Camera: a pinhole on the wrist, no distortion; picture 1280 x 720 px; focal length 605.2 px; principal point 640.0 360.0 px. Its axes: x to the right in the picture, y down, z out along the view. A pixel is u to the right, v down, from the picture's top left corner.
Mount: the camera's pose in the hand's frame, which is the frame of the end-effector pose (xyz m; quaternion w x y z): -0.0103 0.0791 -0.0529 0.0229 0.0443 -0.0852 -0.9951
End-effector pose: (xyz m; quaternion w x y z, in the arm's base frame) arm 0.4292 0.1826 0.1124 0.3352 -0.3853 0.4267 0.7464
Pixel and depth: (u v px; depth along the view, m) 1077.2 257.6 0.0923
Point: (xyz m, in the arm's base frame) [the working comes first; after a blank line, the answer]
In the camera's frame: 0.0667 -0.0156 0.0923

0.3735 0.1505 0.2365
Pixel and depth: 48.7 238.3 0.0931
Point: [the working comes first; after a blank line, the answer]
In the camera's frame: -0.0910 -0.0187 0.0931

0.2850 0.1847 0.1105
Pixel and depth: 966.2 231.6 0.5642
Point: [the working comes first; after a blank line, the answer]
In the camera's frame: 0.3041 -0.1197 0.5642

0.2461 0.4131 0.6889
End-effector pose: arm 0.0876 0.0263 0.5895 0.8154 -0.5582 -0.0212 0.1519
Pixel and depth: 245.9 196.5 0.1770
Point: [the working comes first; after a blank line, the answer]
In the camera's frame: -0.1153 -0.0478 0.1770

0.1086 0.2138 0.4754
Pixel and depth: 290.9 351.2 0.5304
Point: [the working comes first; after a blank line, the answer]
In the camera's frame: -0.3060 -0.0077 0.5304

0.1776 0.6011 0.5656
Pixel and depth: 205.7 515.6 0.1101
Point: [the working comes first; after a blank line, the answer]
In the camera's frame: -0.0790 0.0283 0.1101

0.1139 0.1271 0.5388
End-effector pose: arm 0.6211 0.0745 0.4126 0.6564 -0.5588 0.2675 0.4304
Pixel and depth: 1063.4 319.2 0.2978
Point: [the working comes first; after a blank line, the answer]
In the camera's frame: 0.2083 -0.0201 0.2978

0.3542 0.2203 0.5986
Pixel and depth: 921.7 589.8 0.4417
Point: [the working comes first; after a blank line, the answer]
In the camera's frame: 0.2056 0.1677 0.4417

0.4688 0.3861 0.7226
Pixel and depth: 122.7 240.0 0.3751
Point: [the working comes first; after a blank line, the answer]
In the camera's frame: -0.3206 -0.0744 0.3751

0.5097 0.4655 0.1464
